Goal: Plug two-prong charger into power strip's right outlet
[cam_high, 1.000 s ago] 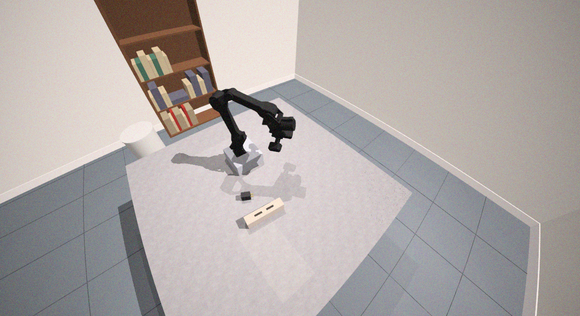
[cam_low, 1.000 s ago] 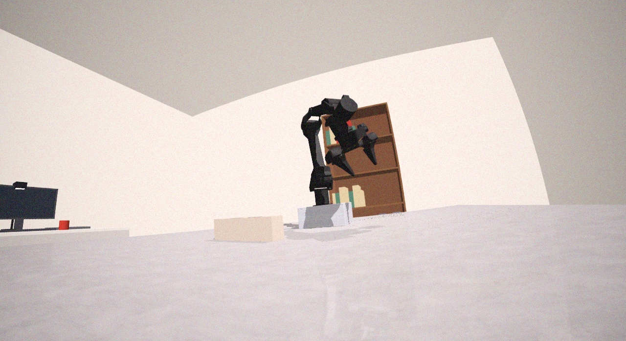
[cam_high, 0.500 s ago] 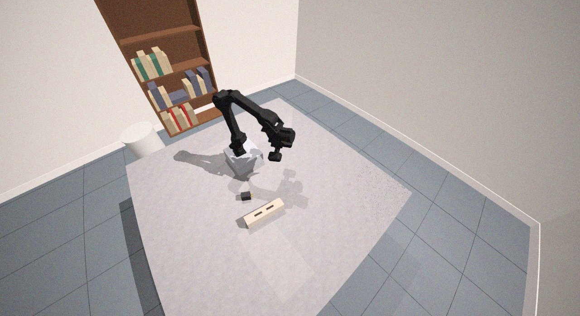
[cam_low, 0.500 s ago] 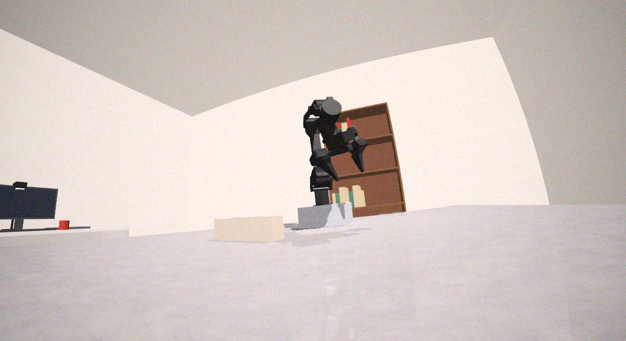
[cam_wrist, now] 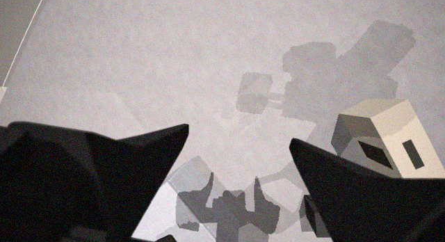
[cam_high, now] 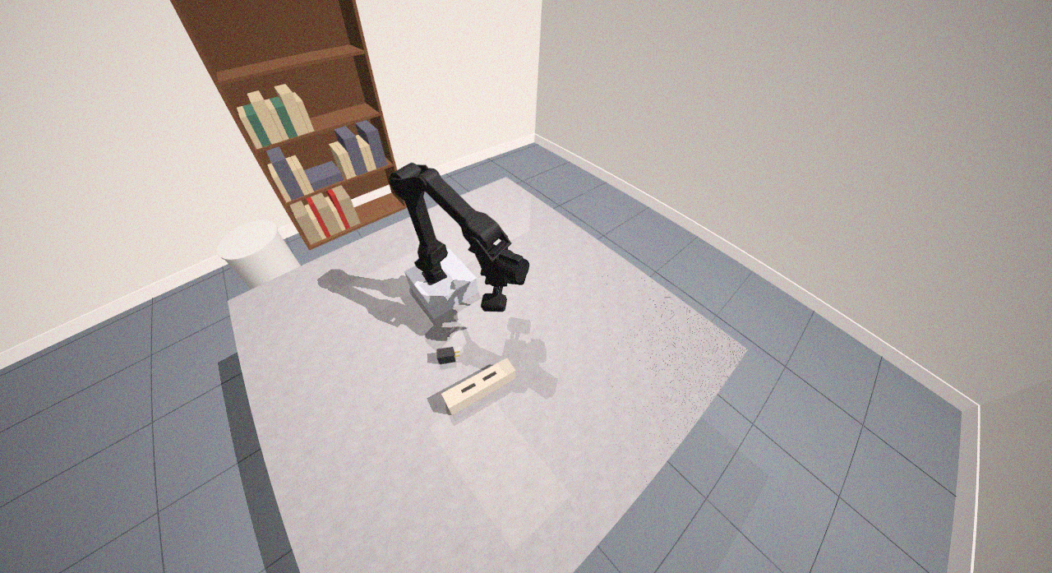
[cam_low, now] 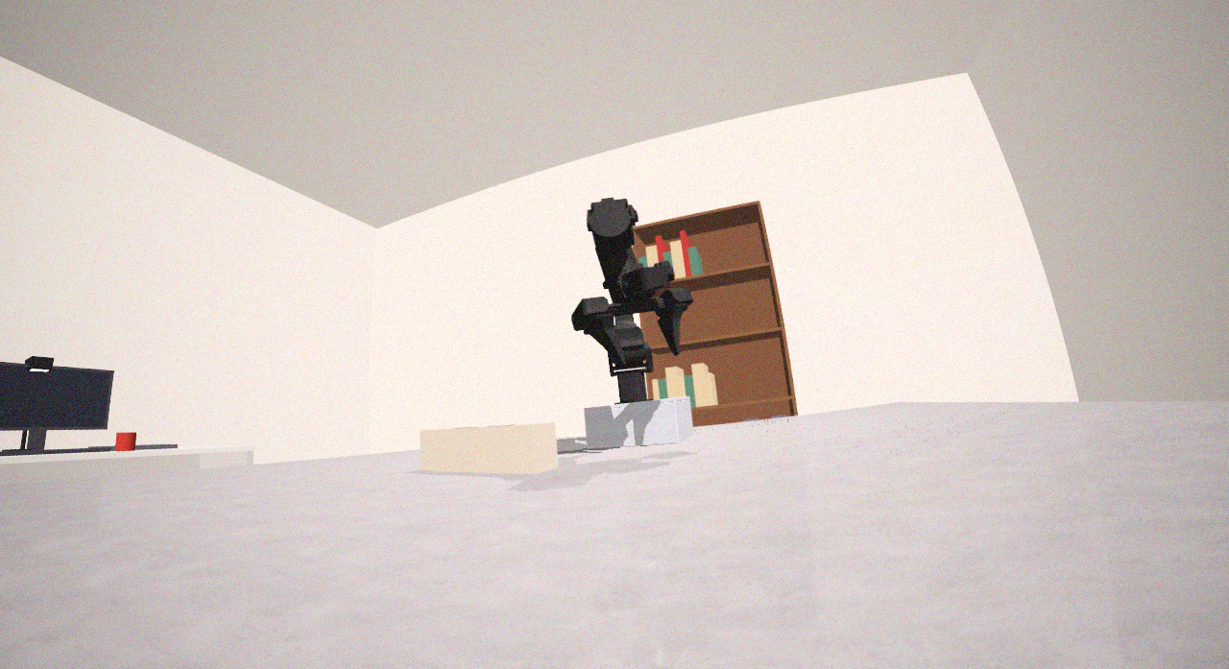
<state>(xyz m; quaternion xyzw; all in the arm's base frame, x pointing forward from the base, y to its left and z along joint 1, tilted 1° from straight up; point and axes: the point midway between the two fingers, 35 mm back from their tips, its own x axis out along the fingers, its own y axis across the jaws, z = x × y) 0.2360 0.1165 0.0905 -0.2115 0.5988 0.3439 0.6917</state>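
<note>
The two-prong charger lies 210 mm to the right of my gripper tip, 110 mm below it and 20 mm ahead of it.
</note>
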